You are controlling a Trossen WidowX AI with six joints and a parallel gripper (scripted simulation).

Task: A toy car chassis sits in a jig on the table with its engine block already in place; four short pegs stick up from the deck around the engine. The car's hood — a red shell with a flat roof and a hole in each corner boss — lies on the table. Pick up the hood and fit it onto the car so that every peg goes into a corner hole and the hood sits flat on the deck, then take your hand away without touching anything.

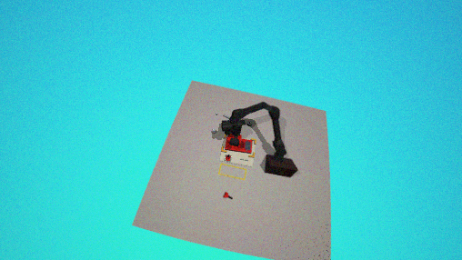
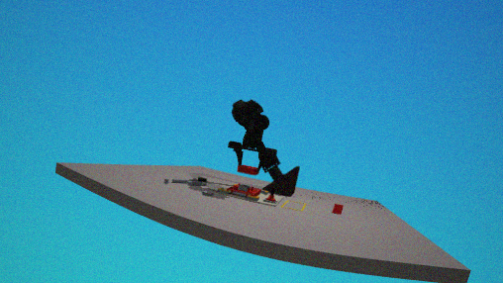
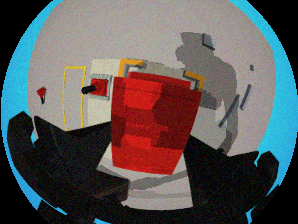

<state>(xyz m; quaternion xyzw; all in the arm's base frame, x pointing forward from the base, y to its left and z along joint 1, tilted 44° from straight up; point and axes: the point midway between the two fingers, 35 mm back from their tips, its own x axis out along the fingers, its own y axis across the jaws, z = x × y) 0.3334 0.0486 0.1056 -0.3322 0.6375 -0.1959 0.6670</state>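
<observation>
Right now the white jig is 9 cm below my gripper tip, 4 cm behind it and 1 cm to the left of it. From my gripper tip the other things lie so: red hood 1 cm above.
</observation>
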